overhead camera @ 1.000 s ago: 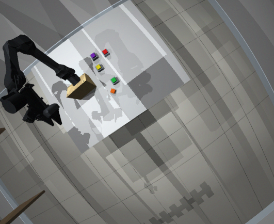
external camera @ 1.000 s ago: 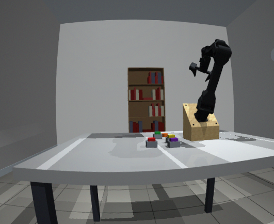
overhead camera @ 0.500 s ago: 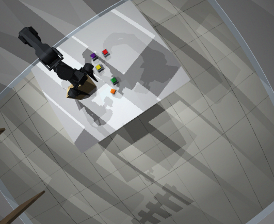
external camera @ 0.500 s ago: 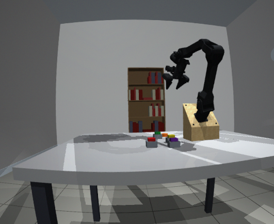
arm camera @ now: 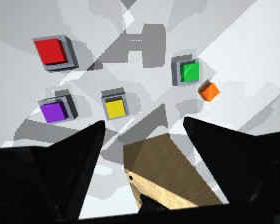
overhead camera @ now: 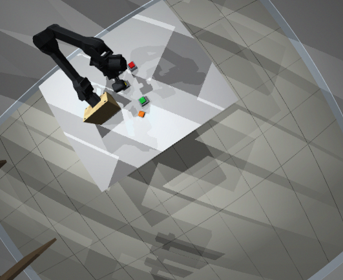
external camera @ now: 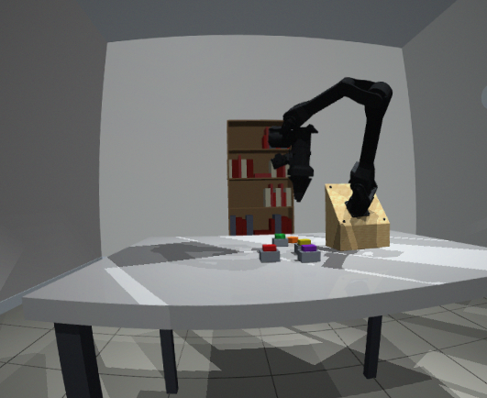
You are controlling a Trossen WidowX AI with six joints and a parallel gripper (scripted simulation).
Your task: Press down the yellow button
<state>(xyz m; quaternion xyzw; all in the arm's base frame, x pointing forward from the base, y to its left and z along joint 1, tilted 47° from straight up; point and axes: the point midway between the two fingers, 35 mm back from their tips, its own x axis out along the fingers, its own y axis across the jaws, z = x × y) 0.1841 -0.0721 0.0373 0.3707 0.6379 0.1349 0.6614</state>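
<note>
The yellow button is 4 cm to the left of my gripper tip and 12 cm below it. Round my gripper tip: green button: 1 cm ahead, 13 cm to the right, 12 cm below; red button: 12 cm ahead, 10 cm to the left, 12 cm below; purple button: 3 cm ahead, 14 cm to the left, 12 cm below.
</note>
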